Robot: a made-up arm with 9 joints. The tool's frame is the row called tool. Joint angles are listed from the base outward.
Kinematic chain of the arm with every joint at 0, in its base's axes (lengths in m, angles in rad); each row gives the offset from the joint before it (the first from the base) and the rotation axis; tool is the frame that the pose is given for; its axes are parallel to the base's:
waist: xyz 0 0 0.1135 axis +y
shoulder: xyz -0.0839 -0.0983 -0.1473 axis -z
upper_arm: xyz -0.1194 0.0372 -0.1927 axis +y
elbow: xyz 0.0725 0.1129 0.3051 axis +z
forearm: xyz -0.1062 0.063 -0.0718 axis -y
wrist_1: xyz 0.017 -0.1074 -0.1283 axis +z
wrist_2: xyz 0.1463 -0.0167 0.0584 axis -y
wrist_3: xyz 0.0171 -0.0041 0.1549 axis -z
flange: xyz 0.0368 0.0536 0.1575 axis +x
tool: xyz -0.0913 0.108 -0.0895
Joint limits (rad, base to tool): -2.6..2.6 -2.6..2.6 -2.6..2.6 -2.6..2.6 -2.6..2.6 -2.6..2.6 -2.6..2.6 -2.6..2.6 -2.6..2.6
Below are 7 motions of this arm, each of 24 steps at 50 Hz.
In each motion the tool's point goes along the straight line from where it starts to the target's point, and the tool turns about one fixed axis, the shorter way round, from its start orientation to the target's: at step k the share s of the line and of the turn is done. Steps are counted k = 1, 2, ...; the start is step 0. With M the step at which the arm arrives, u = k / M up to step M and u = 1 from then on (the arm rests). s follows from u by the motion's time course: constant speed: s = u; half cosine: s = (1 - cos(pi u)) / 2; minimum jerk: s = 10 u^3 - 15 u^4 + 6 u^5.
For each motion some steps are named. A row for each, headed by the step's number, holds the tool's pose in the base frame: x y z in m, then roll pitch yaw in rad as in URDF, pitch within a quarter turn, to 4 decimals.
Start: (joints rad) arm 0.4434 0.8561 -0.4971 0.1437 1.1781 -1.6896 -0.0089 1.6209 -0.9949
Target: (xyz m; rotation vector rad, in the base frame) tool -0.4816 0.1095 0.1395 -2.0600 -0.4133 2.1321
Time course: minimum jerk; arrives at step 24
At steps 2, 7, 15, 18, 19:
2: -0.4099 0.0694 0.1756 -0.3210 1.2690 3.1035
7: -0.4205 0.0753 0.1702 -0.4648 1.2969 2.9313
15: -0.4618 0.0984 0.1495 -1.2112 1.3144 2.0746
18: -0.4741 0.1053 0.1433 -1.4059 1.2888 1.8468
19: -0.4770 0.1069 0.1418 -1.4444 1.2815 1.8008

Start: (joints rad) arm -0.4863 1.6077 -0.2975 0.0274 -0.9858 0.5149 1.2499 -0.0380 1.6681
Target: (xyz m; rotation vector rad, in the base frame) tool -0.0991 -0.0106 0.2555 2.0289 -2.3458 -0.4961
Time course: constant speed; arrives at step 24
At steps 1, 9, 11, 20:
1: -0.0423 0.3000 0.1729 2.6346 -0.5950 -1.7060
9: -0.0621 0.1919 0.2016 2.7365 -0.3180 -1.7444
11: -0.0670 0.1649 0.2088 2.7588 -0.2483 -1.7489
20: -0.0892 0.0434 0.2411 2.8544 0.0657 -1.7499

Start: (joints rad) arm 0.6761 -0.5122 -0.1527 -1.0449 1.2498 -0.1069 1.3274 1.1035 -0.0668
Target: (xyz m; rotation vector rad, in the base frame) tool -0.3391 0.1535 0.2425 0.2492 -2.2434 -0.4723
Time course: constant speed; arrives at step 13
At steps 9, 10, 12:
9: -0.3424 0.1511 0.2589 2.3897 -0.6976 -2.5774
10: -0.3416 0.1517 0.2548 2.4257 -0.7127 -2.6004
12: -0.3399 0.1529 0.2466 2.5005 -0.7409 -2.6496

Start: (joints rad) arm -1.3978 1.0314 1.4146 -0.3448 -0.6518 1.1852 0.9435 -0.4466 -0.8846
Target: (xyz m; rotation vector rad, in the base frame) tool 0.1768 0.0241 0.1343 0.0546 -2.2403 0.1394
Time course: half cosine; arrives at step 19
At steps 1, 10, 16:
1: 0.2598 -0.1101 0.1382 1.1269 -0.8772 -0.6632
10: 0.2151 -0.0379 0.1361 2.3289 -1.2851 -2.0518
16: 0.1818 0.0160 0.1345 -3.0536 -0.9649 -3.0907

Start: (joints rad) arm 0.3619 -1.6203 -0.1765 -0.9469 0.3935 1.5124 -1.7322 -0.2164 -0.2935
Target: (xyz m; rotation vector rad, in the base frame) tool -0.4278 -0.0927 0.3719 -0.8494 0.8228 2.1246
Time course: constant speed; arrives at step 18
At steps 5, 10, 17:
5: -0.5132 -0.0512 0.2384 0.1809 1.2208 2.4869
10: -0.4804 -0.0672 0.2897 0.3186 1.0828 2.5442
17: -0.4344 -0.0895 0.3616 0.4481 0.8871 2.5563

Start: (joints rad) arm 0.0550 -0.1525 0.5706 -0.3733 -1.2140 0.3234 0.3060 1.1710 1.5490
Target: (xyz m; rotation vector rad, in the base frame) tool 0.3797 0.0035 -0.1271 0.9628 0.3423 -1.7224
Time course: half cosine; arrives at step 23
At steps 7, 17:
7: 0.2343 0.0583 -0.2086 0.1138 0.5768 -1.7660
17: 0.3504 0.0145 -0.1435 0.2936 0.7845 -1.7265

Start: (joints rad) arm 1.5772 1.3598 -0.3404 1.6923 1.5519 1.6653 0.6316 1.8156 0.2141
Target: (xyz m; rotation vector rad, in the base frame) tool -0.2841 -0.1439 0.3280 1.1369 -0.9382 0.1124
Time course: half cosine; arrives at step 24
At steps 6, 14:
6: -0.1292 0.0281 0.4358 1.1517 -0.0129 0.1880
14: -0.2169 -0.0692 0.3748 1.2273 -0.4551 -0.1580

